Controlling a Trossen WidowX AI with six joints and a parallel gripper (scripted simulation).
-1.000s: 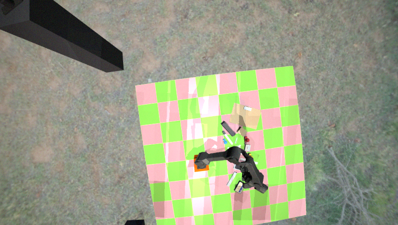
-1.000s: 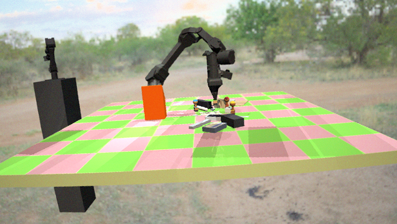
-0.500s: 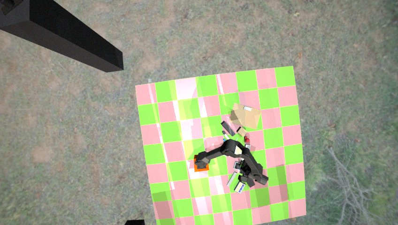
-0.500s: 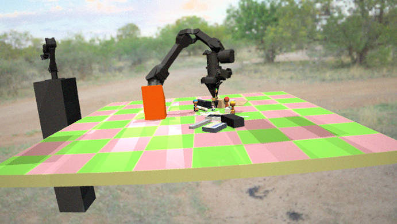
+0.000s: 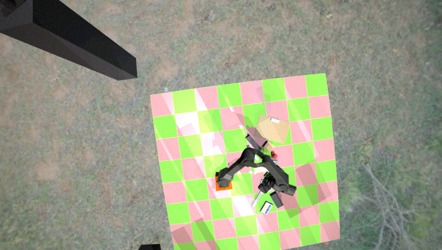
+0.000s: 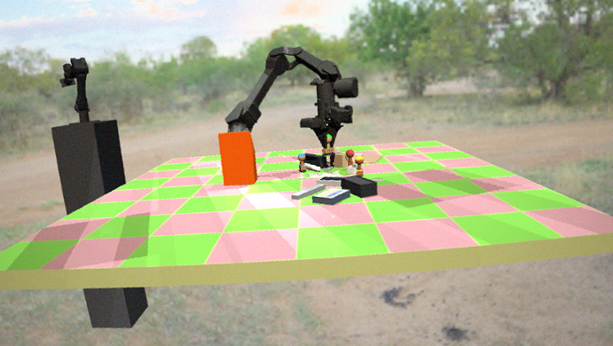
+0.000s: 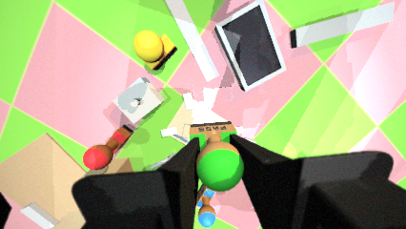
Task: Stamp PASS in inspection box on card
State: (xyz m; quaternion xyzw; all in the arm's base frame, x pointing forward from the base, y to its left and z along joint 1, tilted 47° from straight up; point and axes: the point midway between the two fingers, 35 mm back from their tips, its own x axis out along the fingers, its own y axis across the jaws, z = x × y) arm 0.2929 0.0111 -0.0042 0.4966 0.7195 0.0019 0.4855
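Right now my gripper tip is 20 mm past the inspection card, 30 mm to the right of it and 100 mm above it. The rest, counted from my gripper tip: ink pad (10 mm ahead, 100 mm to the right, 90 mm below); yellow-knobbed stamp (100 mm ahead, 20 mm to the right, 80 mm below); bolt (110 mm to the left, 90 mm below).
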